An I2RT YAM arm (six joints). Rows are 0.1 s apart.
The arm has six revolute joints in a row. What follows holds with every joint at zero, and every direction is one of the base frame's. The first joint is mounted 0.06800 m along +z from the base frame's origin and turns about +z. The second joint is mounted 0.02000 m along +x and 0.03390 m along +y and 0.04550 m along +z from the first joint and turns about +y. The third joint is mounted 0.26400 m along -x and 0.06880 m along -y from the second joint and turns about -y. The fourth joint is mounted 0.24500 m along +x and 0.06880 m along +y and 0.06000 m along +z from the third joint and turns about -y. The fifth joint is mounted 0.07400 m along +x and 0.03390 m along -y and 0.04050 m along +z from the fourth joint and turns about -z. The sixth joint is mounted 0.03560 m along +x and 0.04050 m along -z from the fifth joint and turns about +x. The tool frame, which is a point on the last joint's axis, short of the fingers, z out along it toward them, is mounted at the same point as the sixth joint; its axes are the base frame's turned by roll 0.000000, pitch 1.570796 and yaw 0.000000 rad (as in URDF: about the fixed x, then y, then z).
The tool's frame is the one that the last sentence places.
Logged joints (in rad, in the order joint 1, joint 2, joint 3, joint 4, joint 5, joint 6), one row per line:
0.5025, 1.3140, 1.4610, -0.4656, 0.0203, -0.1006
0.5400, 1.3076, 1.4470, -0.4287, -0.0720, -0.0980
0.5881, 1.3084, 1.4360, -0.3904, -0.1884, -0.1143
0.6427, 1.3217, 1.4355, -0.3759, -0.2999, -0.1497
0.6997, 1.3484, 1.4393, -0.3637, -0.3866, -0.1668
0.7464, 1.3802, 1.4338, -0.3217, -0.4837, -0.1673
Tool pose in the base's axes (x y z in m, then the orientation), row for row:
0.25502, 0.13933, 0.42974, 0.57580, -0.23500, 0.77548, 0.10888
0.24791, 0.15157, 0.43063, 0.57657, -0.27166, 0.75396, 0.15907
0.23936, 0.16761, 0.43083, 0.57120, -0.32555, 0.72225, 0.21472
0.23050, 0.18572, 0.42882, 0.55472, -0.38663, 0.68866, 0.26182
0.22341, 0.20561, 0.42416, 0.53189, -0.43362, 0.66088, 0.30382
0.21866, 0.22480, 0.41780, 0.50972, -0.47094, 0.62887, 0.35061
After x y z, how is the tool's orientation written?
As a quaternion, w x y z.
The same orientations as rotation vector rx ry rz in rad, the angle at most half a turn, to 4 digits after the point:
-0.5503, 1.8158, 0.2549
-0.6359, 1.7649, 0.3724
-0.7638, 1.6944, 0.5037
-0.9133, 1.6268, 0.6185
-1.0343, 1.5764, 0.7247
-1.1341, 1.5144, 0.8443

